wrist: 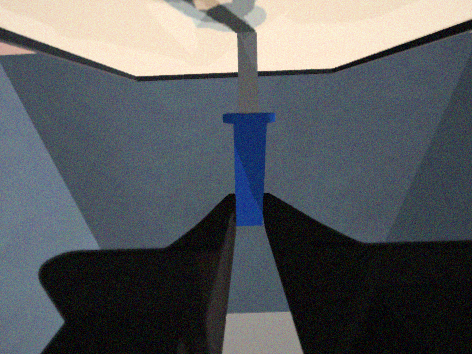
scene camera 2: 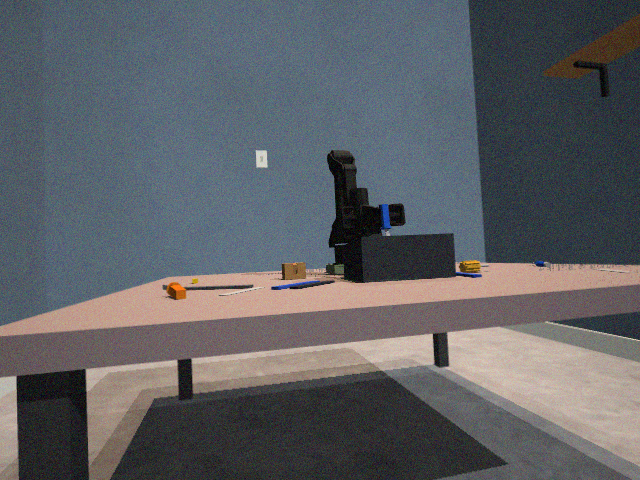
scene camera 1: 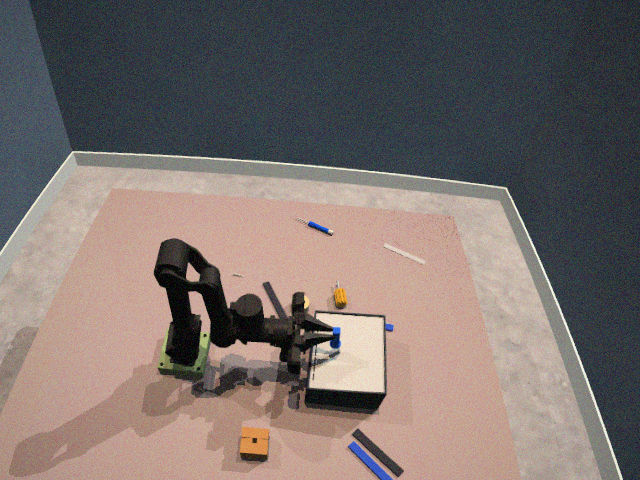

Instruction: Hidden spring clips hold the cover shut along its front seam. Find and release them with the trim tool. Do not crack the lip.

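Seen in the pictures: gripper, fingertip midpoint: point(wrist: 248, 200) point(scene camera 2: 383, 210) point(scene camera 1: 335, 333); arm's base, origin of the base link: point(scene camera 2: 343, 263) point(scene camera 1: 184, 353).
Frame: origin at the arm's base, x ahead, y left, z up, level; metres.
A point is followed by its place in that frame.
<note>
My gripper point(scene camera 1: 334, 333) {z 0.144, x 0.363, y 0.022 m} point(wrist: 248, 200) {z 0.144, x 0.363, y 0.022 m} is shut on the blue handle of the trim tool point(scene camera 1: 336, 336) {z 0.145, x 0.366, y 0.014 m} point(scene camera 2: 385, 217) {z 0.125, x 0.376, y 0.021 m} point(wrist: 250, 160) {z 0.118, x 0.360, y 0.023 m}. The tool's grey blade shows in the wrist view beyond the handle, with its far end over the cream cover point(scene camera 1: 356, 361) {z 0.062, x 0.427, y -0.001 m} point(wrist: 300, 45) {z 0.060, x 0.411, y 0.062 m}. In scene camera 2 the tool stands roughly upright above the dark box point(scene camera 2: 408, 258) {z 0.018, x 0.499, y 0.023 m}, its lower end near the box's top edge. The cover lies on the box, with a dark rim around it. Whether the blade touches the cover is hard to tell. The hidden clips do not show.
A yellow-handled tool point(scene camera 1: 340, 297) {z -0.002, x 0.392, y 0.234 m} point(scene camera 2: 469, 266) {z -0.012, x 0.412, y 0.229 m} lies behind the box. A dark strip point(scene camera 1: 273, 298) {z -0.024, x 0.202, y 0.222 m} lies near the gripper. An orange block point(scene camera 1: 254, 441) {z -0.001, x 0.207, y -0.201 m} point(scene camera 2: 293, 271) {z -0.008, x 0.235, y -0.208 m} stands in front of the arm. A black strip point(scene camera 1: 378, 452) {z -0.024, x 0.496, y -0.197 m} and a blue strip point(scene camera 1: 369, 461) {z -0.024, x 0.474, y -0.220 m} lie in front of the box.
</note>
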